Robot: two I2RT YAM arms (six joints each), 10 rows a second.
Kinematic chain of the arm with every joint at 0, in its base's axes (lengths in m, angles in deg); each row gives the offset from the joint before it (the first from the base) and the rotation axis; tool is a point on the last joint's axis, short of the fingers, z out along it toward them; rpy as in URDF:
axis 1: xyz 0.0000 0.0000 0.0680 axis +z
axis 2: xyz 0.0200 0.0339 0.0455 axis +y
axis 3: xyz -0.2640 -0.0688 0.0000 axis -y
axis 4: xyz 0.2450 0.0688 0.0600 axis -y
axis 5: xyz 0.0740 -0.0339 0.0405 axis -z
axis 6: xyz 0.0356 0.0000 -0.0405 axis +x
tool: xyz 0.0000 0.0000 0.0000 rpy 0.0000 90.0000 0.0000
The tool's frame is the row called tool.
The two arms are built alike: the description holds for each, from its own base.
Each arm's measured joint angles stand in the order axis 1, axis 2, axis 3, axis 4, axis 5, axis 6.
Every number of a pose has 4 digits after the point. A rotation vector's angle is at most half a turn.
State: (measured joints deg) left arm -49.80 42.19 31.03 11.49 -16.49 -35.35; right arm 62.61 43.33 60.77 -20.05 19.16 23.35
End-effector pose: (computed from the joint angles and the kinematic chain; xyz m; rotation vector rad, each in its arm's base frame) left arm 0.1268 -0.1344 0.3029 -0.0306 1.6444 -0.9338; right arm 0.0799 0.1289 0.4204 -0.3067 1.6596 0.8796
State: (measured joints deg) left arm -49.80 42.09 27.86 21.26 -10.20 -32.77; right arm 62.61 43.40 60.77 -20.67 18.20 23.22
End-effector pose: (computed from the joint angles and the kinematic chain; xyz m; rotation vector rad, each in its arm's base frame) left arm 0.1239 -0.1369 0.3017 0.0738 1.5359 -1.0389; right arm 0.0797 0.1296 0.4191 -0.3274 1.6694 0.8839
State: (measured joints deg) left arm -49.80 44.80 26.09 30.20 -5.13 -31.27; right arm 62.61 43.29 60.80 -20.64 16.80 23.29
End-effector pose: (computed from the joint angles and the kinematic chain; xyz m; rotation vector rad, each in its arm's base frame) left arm 0.1259 -0.1440 0.2996 0.1562 1.4555 -1.1127; right arm 0.0788 0.1297 0.4196 -0.3453 1.6671 0.9055
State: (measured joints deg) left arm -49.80 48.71 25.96 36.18 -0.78 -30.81; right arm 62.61 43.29 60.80 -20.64 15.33 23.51
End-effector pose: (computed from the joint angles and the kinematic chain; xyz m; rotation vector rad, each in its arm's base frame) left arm 0.1305 -0.1536 0.2979 0.2246 1.4179 -1.1690; right arm 0.0781 0.1303 0.4195 -0.3633 1.6681 0.9282
